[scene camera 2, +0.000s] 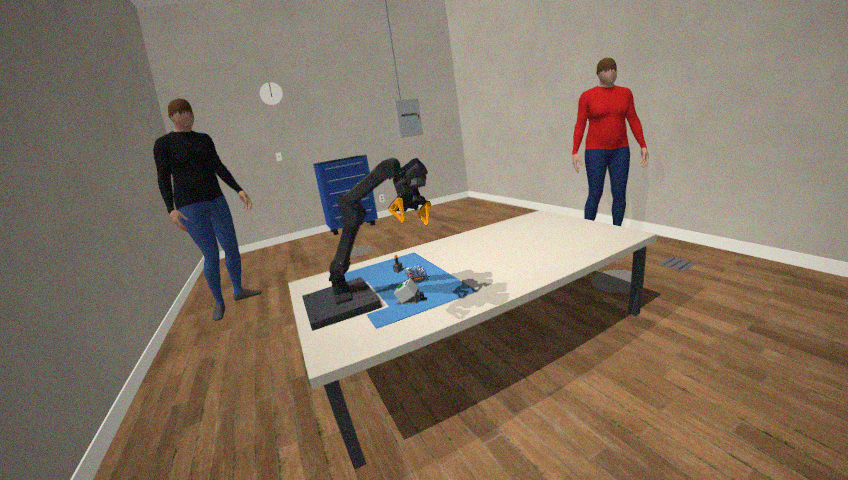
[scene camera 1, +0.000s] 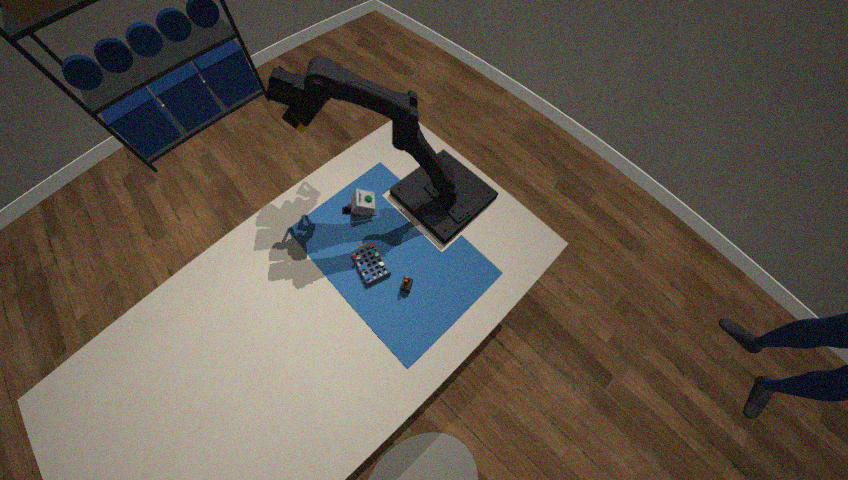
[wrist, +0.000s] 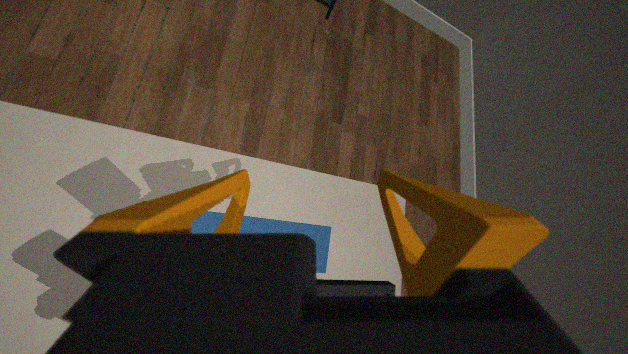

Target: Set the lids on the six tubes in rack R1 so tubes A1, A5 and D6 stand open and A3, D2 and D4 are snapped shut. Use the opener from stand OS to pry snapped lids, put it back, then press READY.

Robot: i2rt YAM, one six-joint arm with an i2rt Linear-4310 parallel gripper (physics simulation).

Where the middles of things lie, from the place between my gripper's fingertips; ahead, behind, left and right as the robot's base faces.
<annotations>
Right now the white box with green button [scene camera 1: 363,203] is 20 mm behind my hand, 180 mm to the left of it and 320 mm below it.
</annotations>
